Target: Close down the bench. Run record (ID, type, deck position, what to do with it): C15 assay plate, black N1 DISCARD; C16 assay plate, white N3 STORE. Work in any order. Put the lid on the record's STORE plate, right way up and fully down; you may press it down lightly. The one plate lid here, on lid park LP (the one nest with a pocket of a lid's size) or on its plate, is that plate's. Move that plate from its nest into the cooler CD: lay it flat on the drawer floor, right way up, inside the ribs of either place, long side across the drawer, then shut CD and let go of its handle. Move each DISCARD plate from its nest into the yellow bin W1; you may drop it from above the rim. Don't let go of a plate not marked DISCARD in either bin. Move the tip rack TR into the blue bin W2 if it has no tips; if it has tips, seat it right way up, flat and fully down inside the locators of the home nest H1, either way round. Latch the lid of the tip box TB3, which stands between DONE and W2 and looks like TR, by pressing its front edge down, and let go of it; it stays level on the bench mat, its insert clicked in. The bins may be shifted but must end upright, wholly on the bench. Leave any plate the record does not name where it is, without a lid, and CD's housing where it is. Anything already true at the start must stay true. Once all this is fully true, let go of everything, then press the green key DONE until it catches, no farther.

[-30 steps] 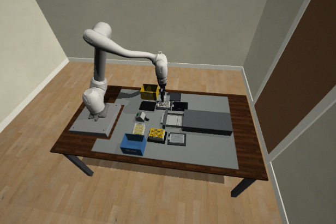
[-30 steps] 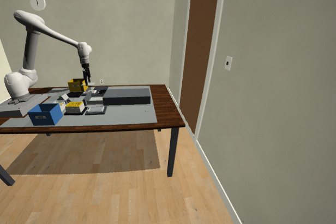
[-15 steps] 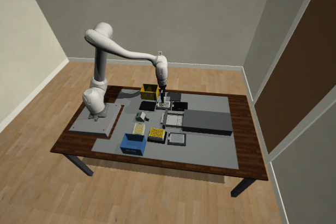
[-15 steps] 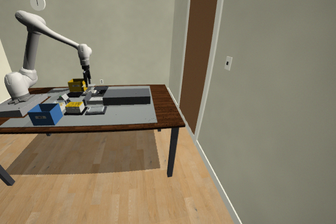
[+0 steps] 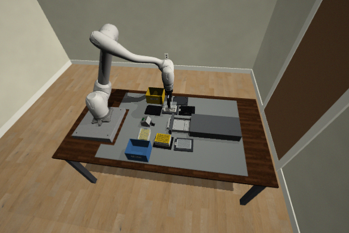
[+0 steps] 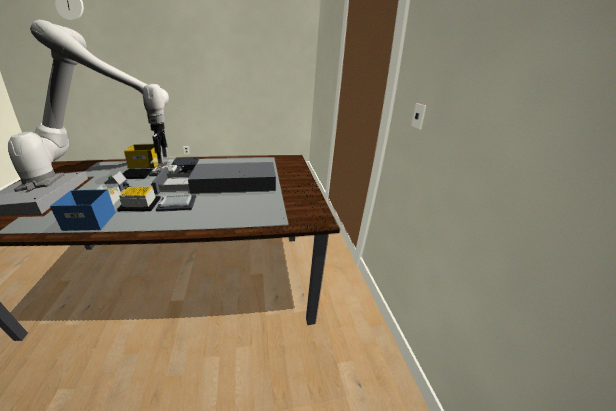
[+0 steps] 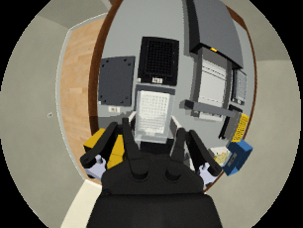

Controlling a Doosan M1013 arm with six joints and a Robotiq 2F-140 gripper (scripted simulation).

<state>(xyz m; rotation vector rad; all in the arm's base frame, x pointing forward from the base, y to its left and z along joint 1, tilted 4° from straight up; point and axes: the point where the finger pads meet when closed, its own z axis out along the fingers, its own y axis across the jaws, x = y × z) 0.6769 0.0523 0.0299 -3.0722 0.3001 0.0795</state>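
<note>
My gripper is now 8 cm above the white plate. Also, from my hand: grey nest 9 cm below; plate lid 2 cm below; black plate 17 cm ahead, 8 cm below, 3 cm to the right.
</note>
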